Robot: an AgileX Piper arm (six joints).
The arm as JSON. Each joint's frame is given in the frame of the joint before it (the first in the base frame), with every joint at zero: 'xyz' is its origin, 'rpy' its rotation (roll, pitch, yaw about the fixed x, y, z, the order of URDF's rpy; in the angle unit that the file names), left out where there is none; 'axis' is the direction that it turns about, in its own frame. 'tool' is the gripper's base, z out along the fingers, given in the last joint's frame.
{
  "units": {
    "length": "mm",
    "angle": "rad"
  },
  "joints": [
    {
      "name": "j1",
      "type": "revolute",
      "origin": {
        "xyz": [
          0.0,
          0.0,
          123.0
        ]
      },
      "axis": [
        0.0,
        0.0,
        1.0
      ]
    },
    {
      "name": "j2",
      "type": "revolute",
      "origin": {
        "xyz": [
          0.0,
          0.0,
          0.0
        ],
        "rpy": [
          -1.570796,
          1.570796,
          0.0
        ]
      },
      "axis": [
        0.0,
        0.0,
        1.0
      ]
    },
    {
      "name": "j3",
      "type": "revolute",
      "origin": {
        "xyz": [
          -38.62,
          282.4,
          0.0
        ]
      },
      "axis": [
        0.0,
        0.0,
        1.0
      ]
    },
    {
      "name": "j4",
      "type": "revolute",
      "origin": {
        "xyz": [
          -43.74,
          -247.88,
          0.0
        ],
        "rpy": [
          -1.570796,
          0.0,
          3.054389
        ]
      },
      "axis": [
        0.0,
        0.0,
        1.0
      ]
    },
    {
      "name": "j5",
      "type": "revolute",
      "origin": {
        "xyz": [
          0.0,
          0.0,
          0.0
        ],
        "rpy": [
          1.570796,
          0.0,
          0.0
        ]
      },
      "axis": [
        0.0,
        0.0,
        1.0
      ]
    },
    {
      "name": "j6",
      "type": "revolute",
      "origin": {
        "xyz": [
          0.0,
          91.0,
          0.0
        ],
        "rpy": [
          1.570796,
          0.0,
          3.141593
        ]
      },
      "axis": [
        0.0,
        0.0,
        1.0
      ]
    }
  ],
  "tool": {
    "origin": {
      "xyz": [
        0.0,
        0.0,
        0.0
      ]
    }
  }
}
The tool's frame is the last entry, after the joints.
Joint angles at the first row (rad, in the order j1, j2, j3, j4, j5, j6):
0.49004 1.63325 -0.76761 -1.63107 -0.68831 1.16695
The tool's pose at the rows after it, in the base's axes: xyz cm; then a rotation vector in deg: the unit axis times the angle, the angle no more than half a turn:
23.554 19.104 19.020 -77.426 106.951 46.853
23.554 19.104 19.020 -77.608 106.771 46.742
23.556 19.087 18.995 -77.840 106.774 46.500
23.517 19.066 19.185 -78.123 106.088 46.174
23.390 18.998 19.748 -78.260 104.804 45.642
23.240 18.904 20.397 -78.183 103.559 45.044
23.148 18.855 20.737 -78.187 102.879 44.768
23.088 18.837 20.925 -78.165 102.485 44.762
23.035 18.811 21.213 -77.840 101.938 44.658
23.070 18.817 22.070 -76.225 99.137 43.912
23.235 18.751 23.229 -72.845 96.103 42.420
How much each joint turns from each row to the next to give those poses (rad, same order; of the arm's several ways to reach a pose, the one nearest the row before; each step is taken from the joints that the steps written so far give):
-0.00001 -0.00002 0.00001 -0.00002 0.00000 -0.00457
0.00000 0.00000 0.00000 0.00001 0.00000 -0.00385
0.00001 0.00004 -0.00001 -0.00397 0.00212 -0.00004
-0.00001 -0.00641 0.00002 -0.00010 -0.00001 -0.00694
0.00002 -0.01922 -0.00002 -0.00167 0.00001 -0.00398
-0.00003 -0.02251 0.00000 -0.00224 0.00152 -0.00004
0.00004 -0.01183 0.00000 -0.00169 0.00003 0.00003
-0.00001 -0.00622 0.00000 0.00000 -0.00178 -0.00002
0.00000 -0.00904 0.00000 0.00541 -0.00001 -0.00243
-0.00002 -0.02090 0.00000 0.05829 0.00320 -0.05405
0.00000 -0.02743 0.00001 0.09356 0.01614 -0.07270

